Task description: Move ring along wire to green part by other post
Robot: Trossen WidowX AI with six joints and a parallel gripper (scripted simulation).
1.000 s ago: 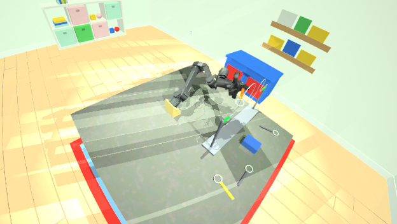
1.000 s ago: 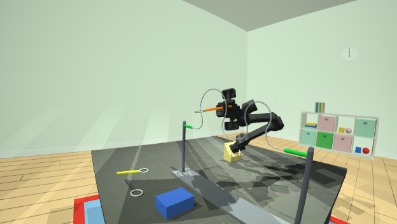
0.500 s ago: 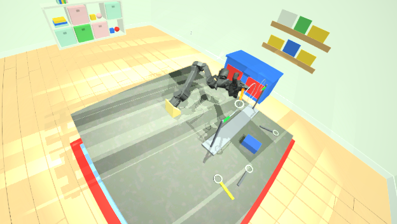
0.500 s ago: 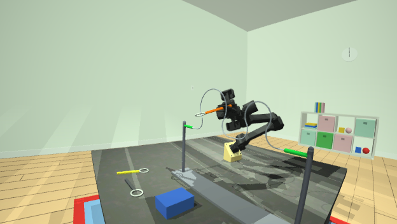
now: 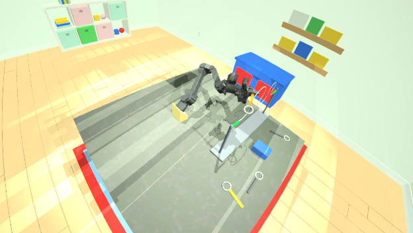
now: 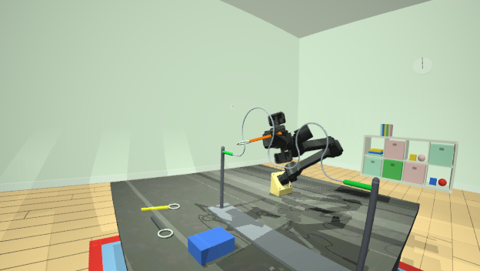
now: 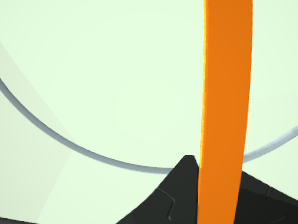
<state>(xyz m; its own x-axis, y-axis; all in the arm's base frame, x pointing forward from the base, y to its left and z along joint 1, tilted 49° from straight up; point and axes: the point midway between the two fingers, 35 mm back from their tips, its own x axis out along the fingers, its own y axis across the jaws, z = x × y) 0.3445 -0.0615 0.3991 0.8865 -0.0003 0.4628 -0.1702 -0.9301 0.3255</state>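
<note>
My gripper tip is now 14 cm above the clamp rig, 4 cm to the right of it and 2 cm short of it. The rest, counted from my gripper tip: orange-handled ring 8 cm to the right, 3 cm below; then yellow-handled ring 40 cm to the right, 37 cm below, 24 cm ahead.
</note>
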